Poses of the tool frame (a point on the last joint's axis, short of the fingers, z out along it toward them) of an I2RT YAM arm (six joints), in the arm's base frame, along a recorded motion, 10 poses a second.
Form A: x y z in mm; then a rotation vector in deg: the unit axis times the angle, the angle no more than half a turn.
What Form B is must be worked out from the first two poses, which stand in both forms.
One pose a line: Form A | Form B
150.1 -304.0 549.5 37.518 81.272 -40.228 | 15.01 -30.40 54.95 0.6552 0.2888 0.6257 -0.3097
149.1 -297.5 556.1 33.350 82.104 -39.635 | 14.91 -29.75 55.61 0.6621 0.2574 0.6338 -0.3060
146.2 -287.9 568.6 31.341 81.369 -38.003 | 14.62 -28.79 56.86 0.6748 0.2432 0.6313 -0.2948
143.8 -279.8 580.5 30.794 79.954 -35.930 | 14.38 -27.98 58.05 0.6889 0.2402 0.6238 -0.2803
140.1 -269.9 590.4 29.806 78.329 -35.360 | 14.01 -26.99 59.04 0.7011 0.2336 0.6140 -0.2772
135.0 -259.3 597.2 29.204 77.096 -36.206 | 13.50 -25.93 59.72 0.7068 0.2294 0.6057 -0.2844
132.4 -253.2 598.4 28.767 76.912 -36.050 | 13.24 -25.32 59.84 0.7091 0.2262 0.6047 -0.2835
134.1 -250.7 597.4 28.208 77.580 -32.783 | 13.41 -25.07 59.74 0.7143 0.2222 0.6112 -0.2583
